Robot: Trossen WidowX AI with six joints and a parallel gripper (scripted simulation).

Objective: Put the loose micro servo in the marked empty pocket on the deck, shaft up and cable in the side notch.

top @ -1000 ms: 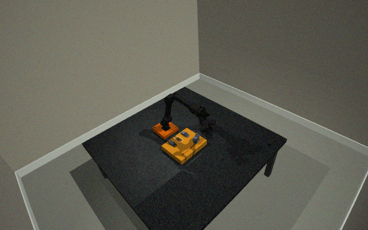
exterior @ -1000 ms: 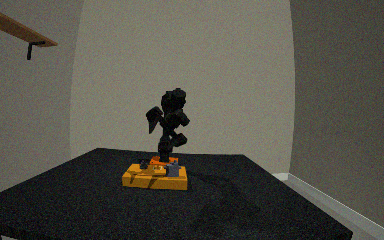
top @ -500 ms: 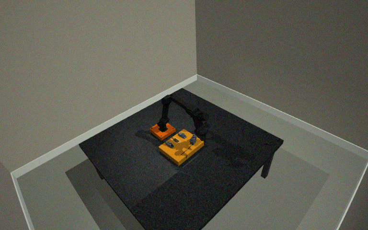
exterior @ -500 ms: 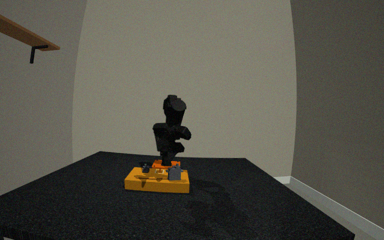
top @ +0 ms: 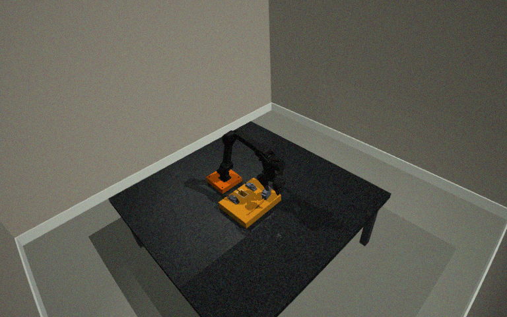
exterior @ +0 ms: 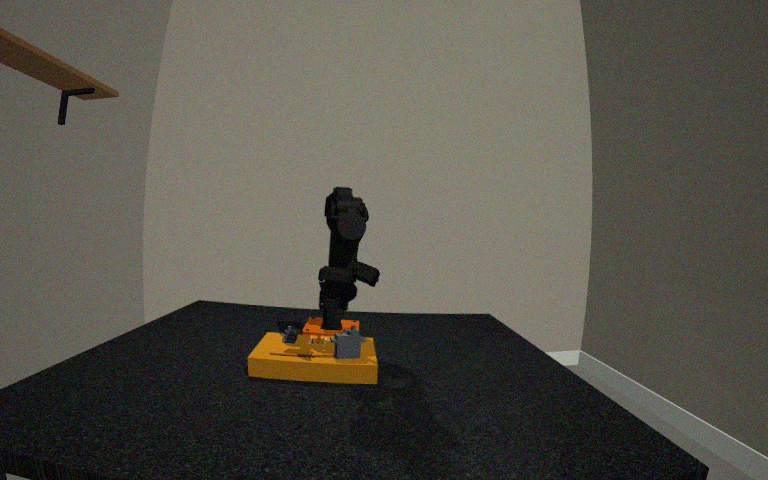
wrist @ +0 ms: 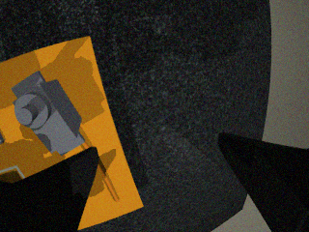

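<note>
The orange robot deck is 100 mm behind my gripper tip, 50 mm to the right of it and 130 mm below it.
</note>
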